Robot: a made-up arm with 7 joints.
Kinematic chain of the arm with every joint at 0, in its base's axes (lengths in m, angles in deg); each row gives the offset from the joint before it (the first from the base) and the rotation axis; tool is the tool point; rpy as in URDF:
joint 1: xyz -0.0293 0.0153 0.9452 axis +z
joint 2: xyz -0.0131 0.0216 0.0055 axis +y
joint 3: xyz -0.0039 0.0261 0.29 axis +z
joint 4: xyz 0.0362 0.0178 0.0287 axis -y
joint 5: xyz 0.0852 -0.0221 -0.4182 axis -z
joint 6: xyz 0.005 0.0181 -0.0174 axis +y
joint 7: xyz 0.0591 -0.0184 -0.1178 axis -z
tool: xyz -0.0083 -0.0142 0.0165 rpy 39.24 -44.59 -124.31
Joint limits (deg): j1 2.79..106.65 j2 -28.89..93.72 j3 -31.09..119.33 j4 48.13..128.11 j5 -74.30..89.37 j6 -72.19..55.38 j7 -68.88..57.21
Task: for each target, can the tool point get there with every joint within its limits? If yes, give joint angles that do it. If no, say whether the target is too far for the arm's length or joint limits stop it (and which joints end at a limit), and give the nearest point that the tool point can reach.
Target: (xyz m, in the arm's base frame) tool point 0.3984 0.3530 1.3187
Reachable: yes | joints 14.39 -7.43 22.30 77.61 64.67 1.07 27.79
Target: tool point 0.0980 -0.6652 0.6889
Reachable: no: joint limits stop it (at a limit: joint 1, joint 3, joint 7) | nearest point 0.1179 -0.2917 0.5958 | short by 0.385 m
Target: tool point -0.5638 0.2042 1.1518
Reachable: yes | joints 88.01 9.14 85.60 65.53 71.95 -51.47 23.51
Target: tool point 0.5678 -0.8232 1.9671
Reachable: no: too far | nearest point 0.3323 -0.2300 1.5982 | short by 0.737 m
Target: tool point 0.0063 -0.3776 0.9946
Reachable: no: joint limits stop it (at a limit: joint 1, joint 2, joint 3, joint 4, joint 5, joint 7) | nearest point 0.1555 -0.2426 1.1644 | short by 0.263 m
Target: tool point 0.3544 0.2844 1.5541
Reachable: yes | joints 21.37 -5.95 8.49 107.74 7.59 35.81 4.16
